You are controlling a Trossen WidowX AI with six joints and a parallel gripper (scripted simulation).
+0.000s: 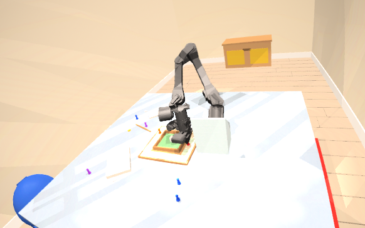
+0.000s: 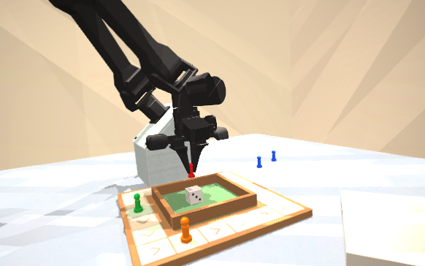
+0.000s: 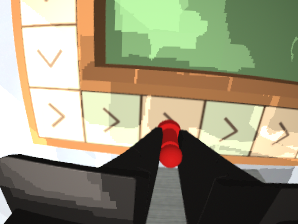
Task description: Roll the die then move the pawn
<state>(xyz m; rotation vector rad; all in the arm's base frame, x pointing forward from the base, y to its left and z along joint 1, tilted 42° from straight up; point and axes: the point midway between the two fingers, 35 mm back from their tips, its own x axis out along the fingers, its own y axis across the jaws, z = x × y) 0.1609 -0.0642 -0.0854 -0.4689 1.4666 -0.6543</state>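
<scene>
Now: the white die 100 mm ahead of my gripper tip, 40 mm to the right of it and 10 mm below it. Round my gripper tip: green pawn: 70 mm ahead, 140 mm to the right, 10 mm below; then red pawn: 10 mm above; then orange pawn: 210 mm ahead, 110 mm to the right, 10 mm below.
</scene>
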